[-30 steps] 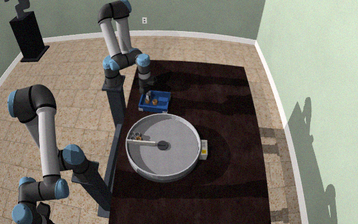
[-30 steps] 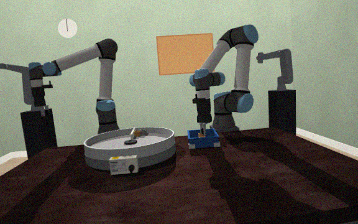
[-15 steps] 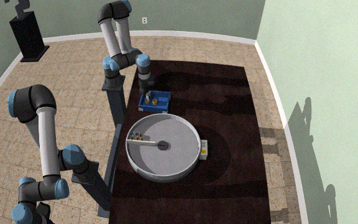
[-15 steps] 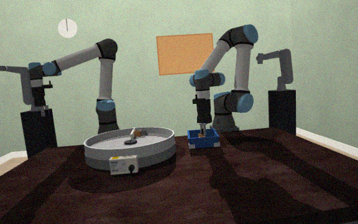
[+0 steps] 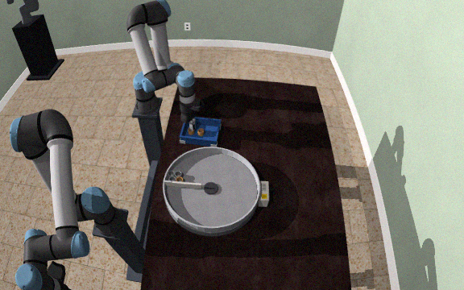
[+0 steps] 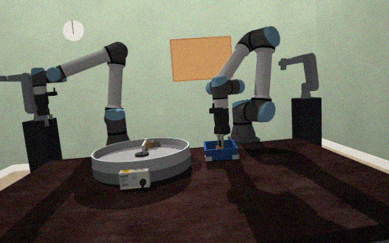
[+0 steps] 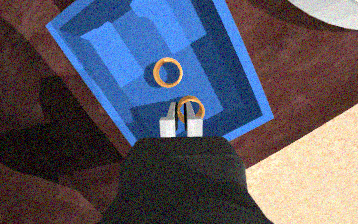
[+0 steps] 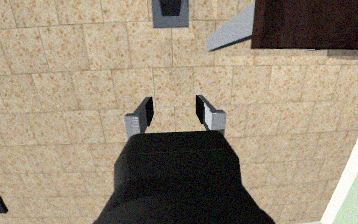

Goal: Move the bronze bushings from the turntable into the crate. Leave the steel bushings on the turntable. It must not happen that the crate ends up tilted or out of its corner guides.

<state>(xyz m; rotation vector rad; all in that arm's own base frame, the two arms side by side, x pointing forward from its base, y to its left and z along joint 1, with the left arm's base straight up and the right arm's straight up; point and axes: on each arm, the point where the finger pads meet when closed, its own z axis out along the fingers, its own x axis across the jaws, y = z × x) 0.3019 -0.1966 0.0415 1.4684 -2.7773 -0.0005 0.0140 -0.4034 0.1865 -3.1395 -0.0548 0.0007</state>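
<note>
The blue crate is 4 cm ahead of my left hand, 1 cm to the right of it and 2 cm below it.
</note>
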